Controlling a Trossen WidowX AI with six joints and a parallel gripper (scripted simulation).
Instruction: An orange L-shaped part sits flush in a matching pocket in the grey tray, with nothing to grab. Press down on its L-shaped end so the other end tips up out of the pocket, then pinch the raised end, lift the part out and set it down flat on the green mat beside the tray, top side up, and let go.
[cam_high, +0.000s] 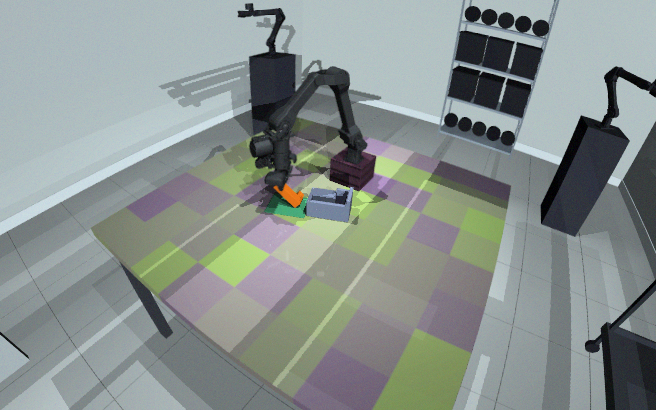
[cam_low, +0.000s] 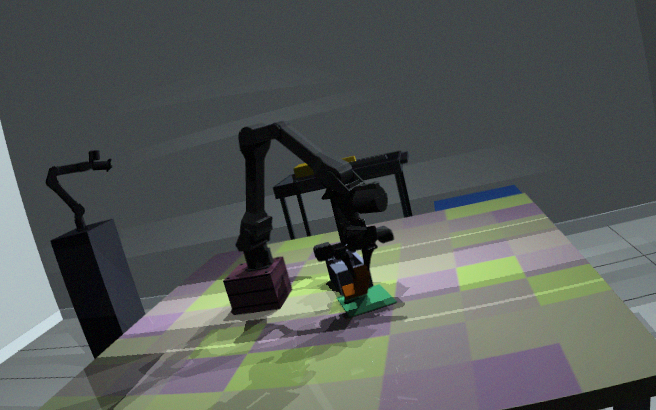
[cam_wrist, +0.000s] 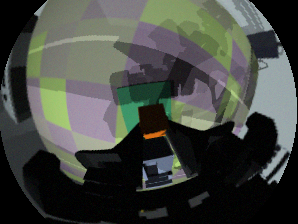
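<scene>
Now: the orange L-shaped part 2 cm behind my gripper tip, 2 cm to the left of it and 3 cm below it. Also, from my gripper tip: green mat 1 cm behind, 2 cm to the left, 9 cm below.
</scene>
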